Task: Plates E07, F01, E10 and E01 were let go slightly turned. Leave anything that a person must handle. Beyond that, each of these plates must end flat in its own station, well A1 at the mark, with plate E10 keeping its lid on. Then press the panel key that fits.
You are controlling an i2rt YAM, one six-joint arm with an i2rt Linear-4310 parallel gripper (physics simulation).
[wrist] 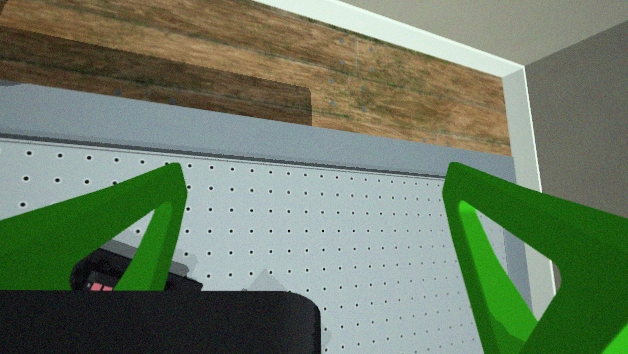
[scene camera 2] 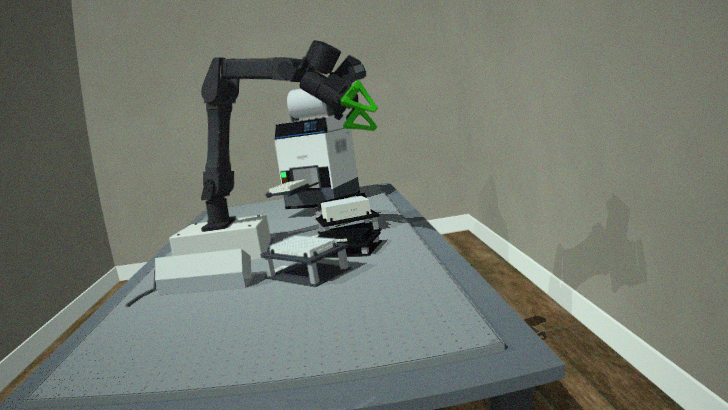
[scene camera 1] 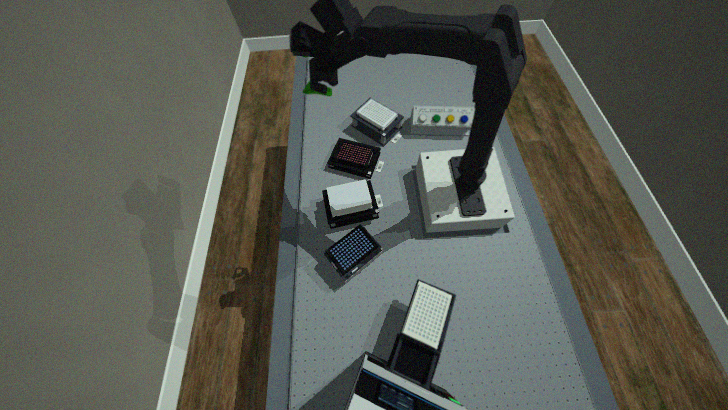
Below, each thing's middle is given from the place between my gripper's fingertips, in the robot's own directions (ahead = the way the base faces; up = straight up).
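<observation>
Black plate with blue wells [scene camera 1: 346, 253], from my hand: far below, far to the left, a little behind. White-welled plate [scene camera 1: 424, 322], from my hand: 600 mm to the left, 200 mm below, 270 mm behind. Black plate with red wells [scene camera 1: 350, 153]: my hand 110 mm past it, 60 mm to the right of it, 280 mm above it. Going by their middles, of the things named here, white-welled plate farthest from my hand, black plate with red wells nearest.
</observation>
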